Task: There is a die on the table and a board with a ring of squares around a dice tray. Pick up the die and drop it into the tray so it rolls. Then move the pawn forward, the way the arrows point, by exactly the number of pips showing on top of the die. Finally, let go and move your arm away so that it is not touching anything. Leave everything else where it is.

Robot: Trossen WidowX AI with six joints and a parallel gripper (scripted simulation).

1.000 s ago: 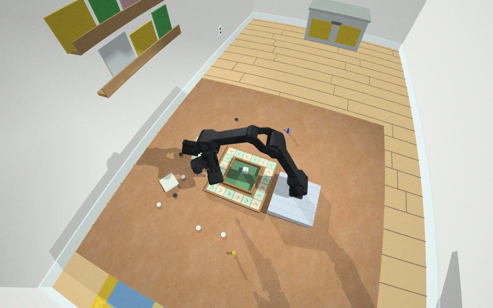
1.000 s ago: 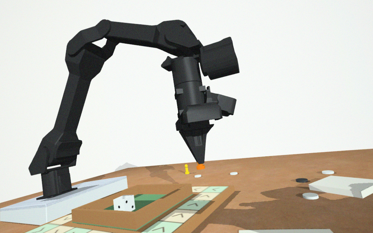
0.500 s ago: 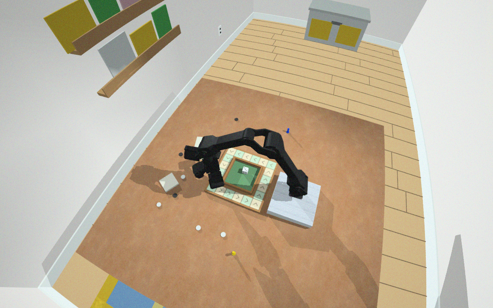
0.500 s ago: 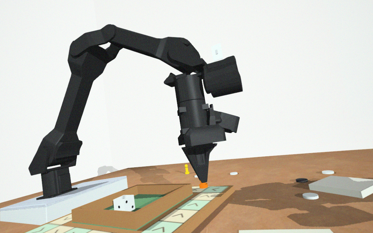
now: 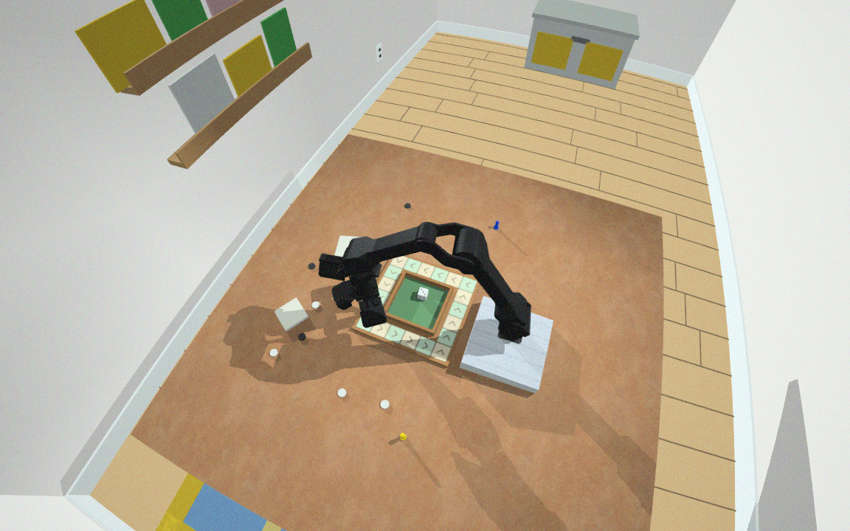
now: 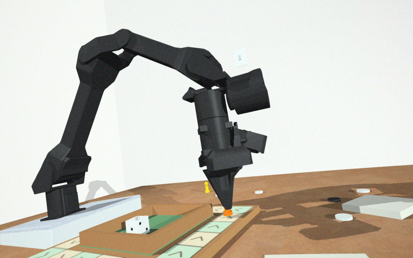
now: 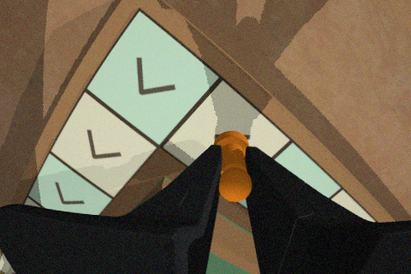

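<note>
Right now my gripper tip is 10 mm below the orange pawn. The rest, counted from my gripper tip: white sheet: 160 mm to the right, 140 mm ahead, 30 mm below; then green dice tray: 120 mm behind, 60 mm to the right, 20 mm below; then die: 130 mm behind, 80 mm to the right.
</note>
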